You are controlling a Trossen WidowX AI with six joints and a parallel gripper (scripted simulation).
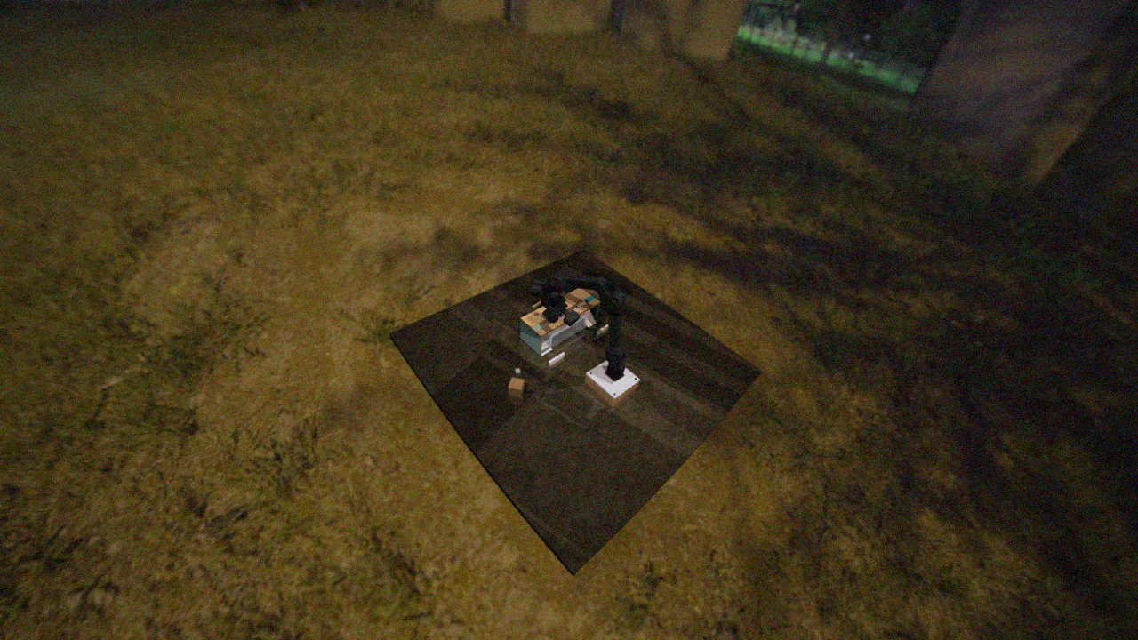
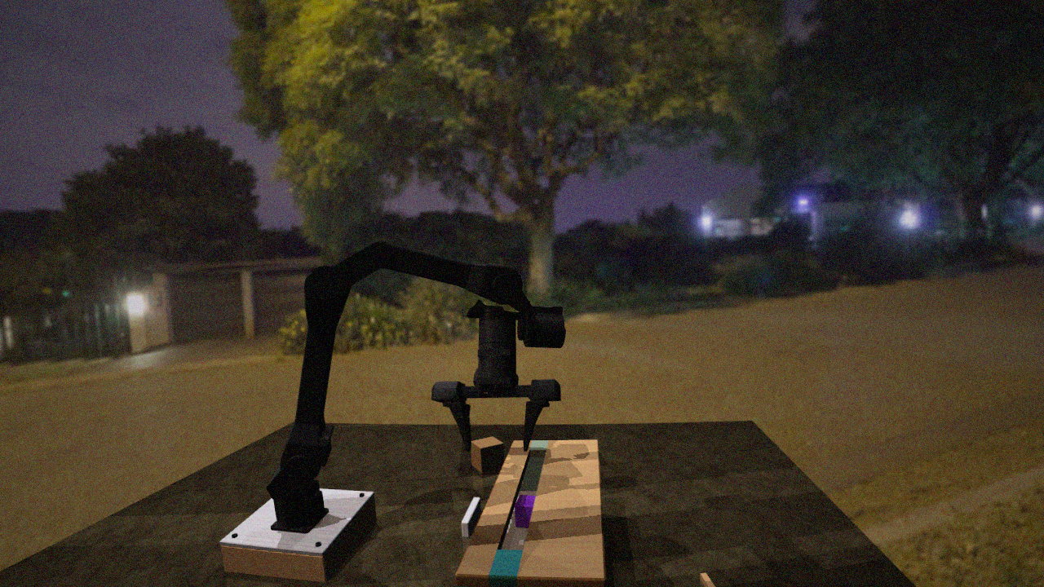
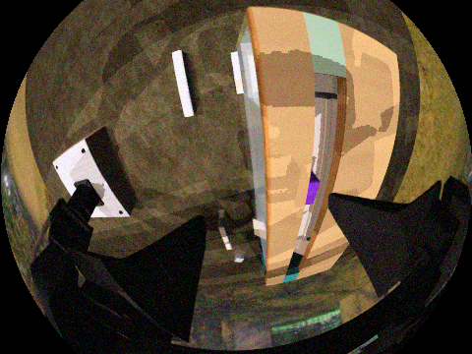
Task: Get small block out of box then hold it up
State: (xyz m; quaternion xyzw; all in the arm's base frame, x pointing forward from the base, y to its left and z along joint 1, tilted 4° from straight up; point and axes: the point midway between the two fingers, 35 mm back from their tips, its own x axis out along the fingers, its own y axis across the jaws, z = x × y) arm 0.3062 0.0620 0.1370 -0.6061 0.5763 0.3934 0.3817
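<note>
Now: gripper tip 70 mm above the purple block, 50 mm short of it and 40 mm to the left of it. From my gripper tip the other things lie so: tan block 320 mm to the left, 130 mm below, 100 mm behind; box 90 mm below, 70 mm to the right, 40 mm ahead.
</note>
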